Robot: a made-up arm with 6 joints.
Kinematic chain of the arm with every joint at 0, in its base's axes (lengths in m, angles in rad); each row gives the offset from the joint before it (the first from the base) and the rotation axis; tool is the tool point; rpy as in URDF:
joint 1: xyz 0 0 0.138 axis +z
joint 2: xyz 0 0 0 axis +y
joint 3: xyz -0.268 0 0.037 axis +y
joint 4: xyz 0.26 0 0.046 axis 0.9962 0 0.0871
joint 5: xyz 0 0 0 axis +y
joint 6: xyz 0.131 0 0.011 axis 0.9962 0 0.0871
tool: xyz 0 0 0 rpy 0 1.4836 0
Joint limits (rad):
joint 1: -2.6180..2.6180
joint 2: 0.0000..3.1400
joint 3: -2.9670..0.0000
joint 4: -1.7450..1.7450
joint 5: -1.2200..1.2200
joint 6: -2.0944..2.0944
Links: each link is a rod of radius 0.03 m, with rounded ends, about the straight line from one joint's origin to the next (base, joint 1, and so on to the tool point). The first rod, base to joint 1, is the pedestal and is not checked.
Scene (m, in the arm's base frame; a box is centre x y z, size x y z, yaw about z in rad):
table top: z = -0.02
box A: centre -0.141 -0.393 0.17 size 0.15 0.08 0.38 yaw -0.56
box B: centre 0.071 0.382 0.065 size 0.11 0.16 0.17 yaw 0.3
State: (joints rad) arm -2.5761 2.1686 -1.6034 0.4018 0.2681 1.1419
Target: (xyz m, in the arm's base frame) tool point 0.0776 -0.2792 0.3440
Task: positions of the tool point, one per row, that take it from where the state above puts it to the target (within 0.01 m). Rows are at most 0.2 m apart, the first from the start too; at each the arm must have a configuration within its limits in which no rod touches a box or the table.
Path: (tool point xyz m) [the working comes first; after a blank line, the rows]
Joints at the target: -1.5154 1.2243 -1.1562 0.6124 0.9594 1.1419
Straight joint move there: touches box A.

1: -0.4035 -0.3192 0.3098
2: -0.3336 -0.3112 0.4624
3: -0.2347 -0.2624 0.5935
4: -0.1203 -0.1726 0.6891
5: -0.1047 -0.2455 0.6100
6: -0.0564 -0.2937 0.5210
7: 0.0102 -0.3059 0.4299
8: 0.0776 -0.2792 0.3440

